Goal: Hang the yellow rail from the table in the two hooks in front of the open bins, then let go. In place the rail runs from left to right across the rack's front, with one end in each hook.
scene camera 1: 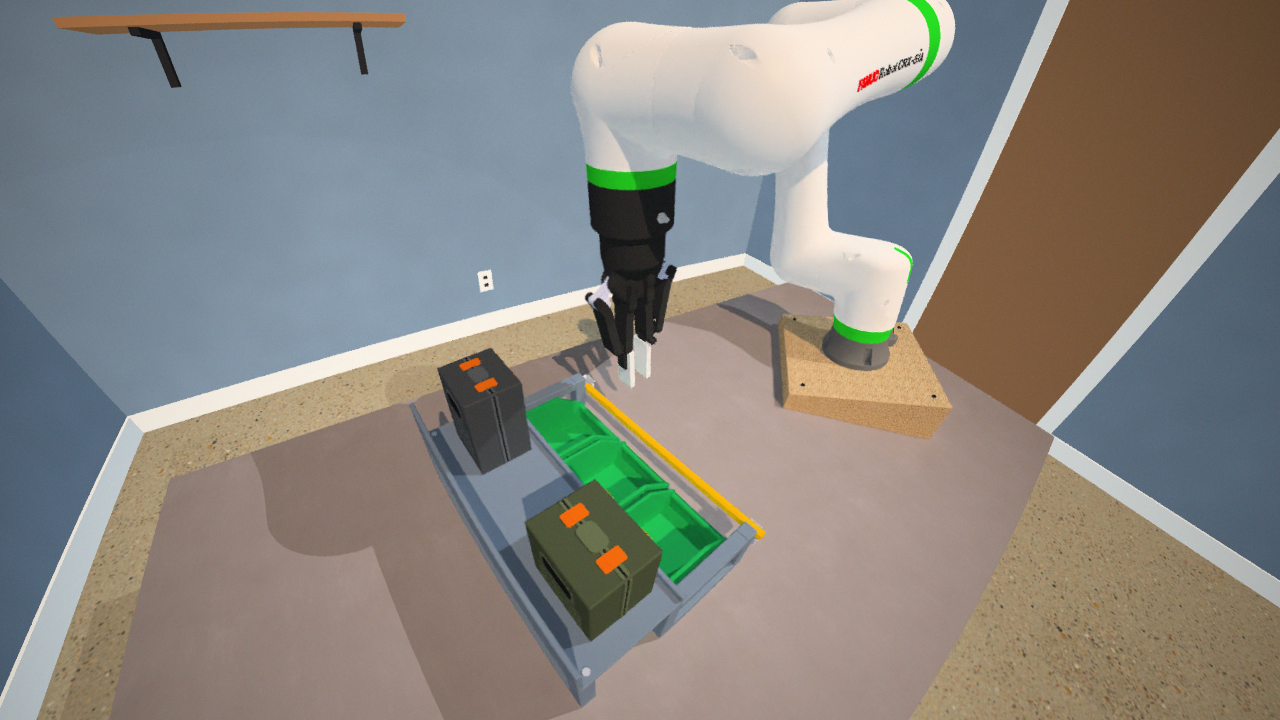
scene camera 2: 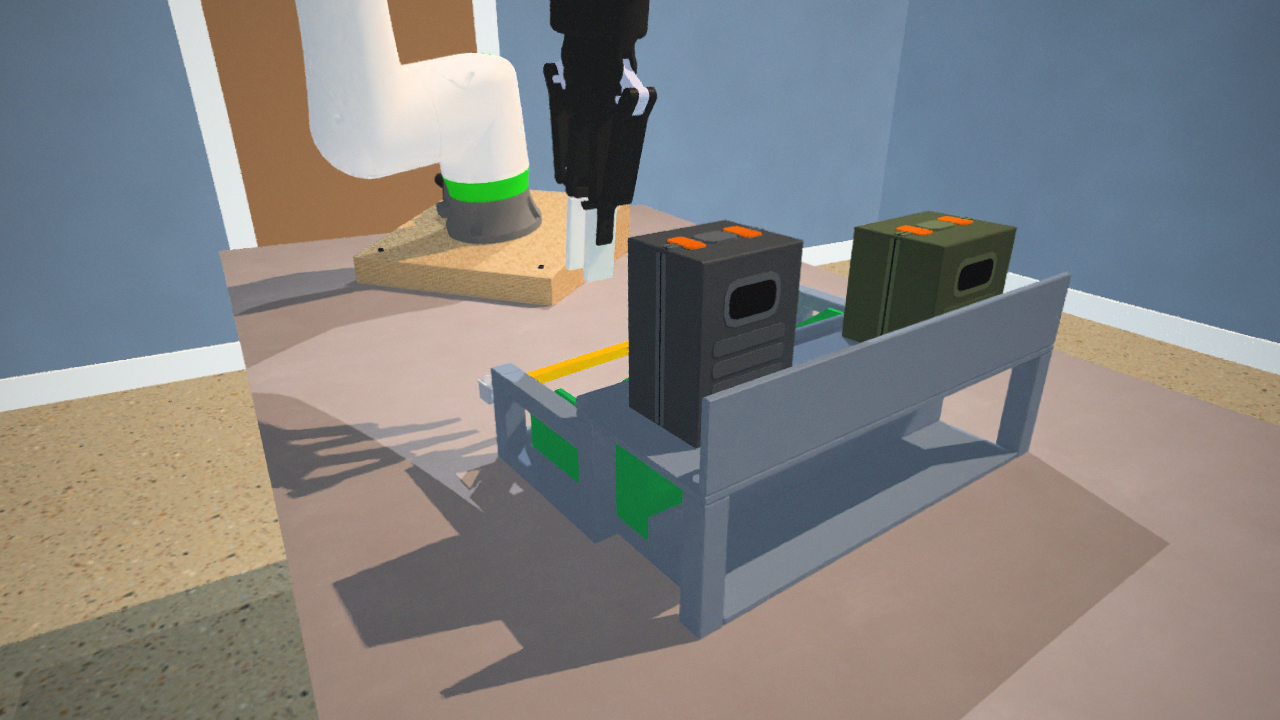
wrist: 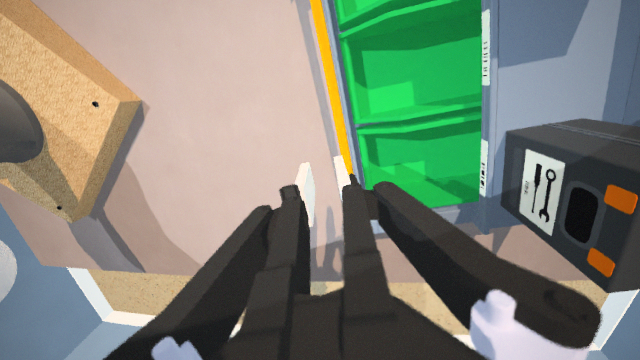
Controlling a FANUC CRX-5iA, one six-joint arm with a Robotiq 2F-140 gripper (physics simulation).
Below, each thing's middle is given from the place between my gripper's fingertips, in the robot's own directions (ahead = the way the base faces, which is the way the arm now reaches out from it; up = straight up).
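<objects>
The yellow rail (scene camera 1: 732,511) is in sight, and I see that it is 7 cm below my hand, 9 cm to the left of it and 1 cm ahead of it.
</objects>
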